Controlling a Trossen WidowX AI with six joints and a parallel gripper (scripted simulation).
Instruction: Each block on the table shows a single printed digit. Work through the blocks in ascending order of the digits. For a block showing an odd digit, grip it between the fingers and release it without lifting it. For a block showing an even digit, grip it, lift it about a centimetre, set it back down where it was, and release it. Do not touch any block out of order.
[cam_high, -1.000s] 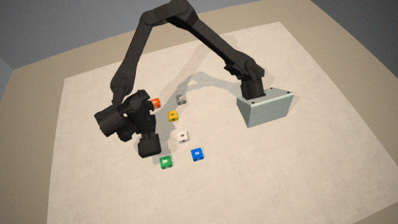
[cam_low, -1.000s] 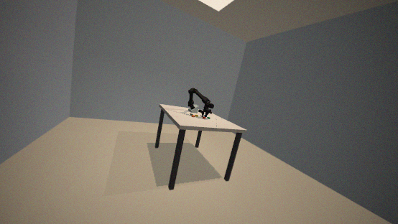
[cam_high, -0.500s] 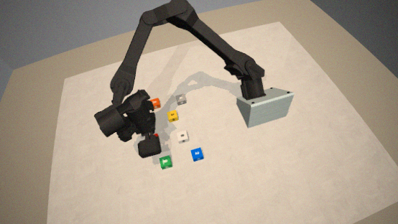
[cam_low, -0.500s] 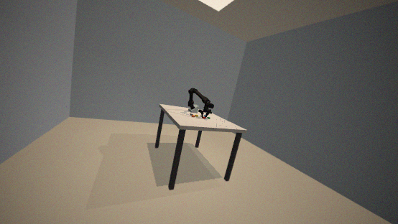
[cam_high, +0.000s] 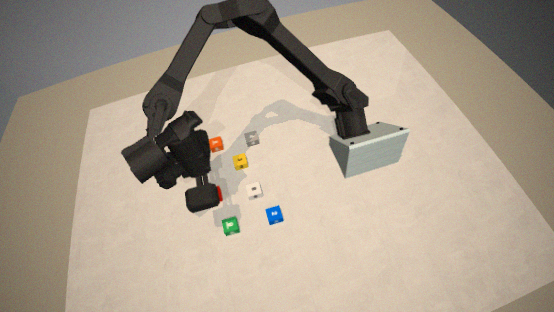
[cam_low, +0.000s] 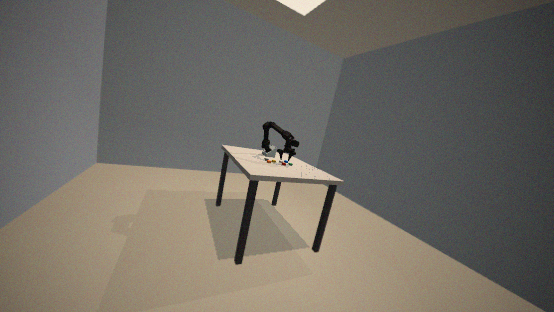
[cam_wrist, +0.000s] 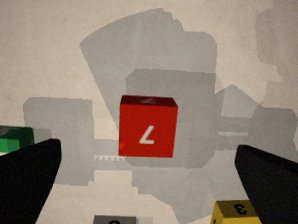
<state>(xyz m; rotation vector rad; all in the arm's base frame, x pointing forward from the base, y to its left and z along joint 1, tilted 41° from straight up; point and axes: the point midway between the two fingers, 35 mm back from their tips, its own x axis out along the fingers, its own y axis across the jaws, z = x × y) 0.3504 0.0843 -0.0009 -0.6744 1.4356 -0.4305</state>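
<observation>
The red block lies 4 cm below my gripper tip. Also, from my gripper tip: white block 10 cm behind, 4 cm below, 1 cm to the left; then yellow block 8 cm to the right, 7 cm behind, 4 cm below; then green block 9 cm to the left, 4 cm below, 4 cm behind.
</observation>
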